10 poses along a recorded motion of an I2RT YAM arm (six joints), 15 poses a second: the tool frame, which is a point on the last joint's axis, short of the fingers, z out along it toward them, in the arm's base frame.
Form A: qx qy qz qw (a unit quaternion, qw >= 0); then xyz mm.
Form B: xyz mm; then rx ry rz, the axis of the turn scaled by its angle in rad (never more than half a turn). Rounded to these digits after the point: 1 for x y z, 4 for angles.
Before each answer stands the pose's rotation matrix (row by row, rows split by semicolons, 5 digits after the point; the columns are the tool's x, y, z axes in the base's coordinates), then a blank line. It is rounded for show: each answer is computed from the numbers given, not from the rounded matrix.
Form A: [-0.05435 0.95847 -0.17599 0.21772 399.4 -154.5 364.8]
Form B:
-0.89929 -0.02755 0.43649; -0.18082 0.93215 -0.31370; -0.39823 -0.36103 -0.84325

[399.4 -154.5 364.8 -0.1505 2.6541 -0.4873]
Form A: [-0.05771 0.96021 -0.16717 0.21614 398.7 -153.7 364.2]
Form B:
-0.89991 -0.03856 0.43438; -0.18309 0.93745 -0.29609; -0.39579 -0.34598 -0.85067

[398.7 -153.7 364.2 -0.1599 2.6611 -0.4633]
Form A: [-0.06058 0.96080 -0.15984 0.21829 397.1 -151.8 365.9]
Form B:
-0.89736 -0.04663 0.43883; -0.18619 0.94156 -0.28070; -0.40010 -0.33359 -0.85360

[397.1 -151.8 365.9 -0.1677 2.6597 -0.4425]
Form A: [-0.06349 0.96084 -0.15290 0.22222 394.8 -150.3 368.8]
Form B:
-0.89318 -0.05405 0.44645; -0.18996 0.94518 -0.26561; -0.40762 -0.32204 -0.85448

[394.8 -150.3 368.8 -0.1754 2.6543 -0.4224]
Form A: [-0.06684 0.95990 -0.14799 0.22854 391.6 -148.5 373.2]
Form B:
-0.88660 -0.06068 0.45853; -0.19596 0.94726 -0.25356; -0.41896 -0.31466 -0.85174

[391.6 -148.5 373.2 -0.1840 2.6429 -0.4075]
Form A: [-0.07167 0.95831 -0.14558 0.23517 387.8 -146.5 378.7]
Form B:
-0.87912 -0.06889 0.47160; -0.20584 0.94734 -0.24531; -0.42987 -0.31273 -0.84700

[387.8 -146.5 378.7 -0.1966 2.6294 -0.3994]
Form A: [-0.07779 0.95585 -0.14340 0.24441 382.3 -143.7 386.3]
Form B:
-0.86842 -0.07861 0.48955; -0.21881 0.94677 -0.23611; -0.44493 -0.31216 -0.83940

[382.3 -143.7 386.3 -0.2124 2.6100 -0.3916]
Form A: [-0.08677 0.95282 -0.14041 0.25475 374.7 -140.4 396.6]
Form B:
-0.85515 -0.09381 0.50982; -0.23689 0.94551 -0.22336; -0.46109 -0.31178 -0.83078

[374.7 -140.4 396.6 -0.2357 2.5879 -0.3814]
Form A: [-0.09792 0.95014 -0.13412 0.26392 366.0 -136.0 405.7]
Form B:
-0.84152 -0.11528 0.52779; -0.25687 0.94485 -0.20318; -0.47526 -0.30655 -0.82472

[366.0 -136.0 405.7 -0.2647 2.5685 -0.3626]
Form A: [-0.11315 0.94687 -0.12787 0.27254 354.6 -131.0 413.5]
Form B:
-0.82584 -0.14458 0.54506; -0.28398 0.94169 -0.18048; -0.48719 -0.30383 -0.81874

[354.6 -131.0 413.5 -0.3045 2.5484 -0.3442]
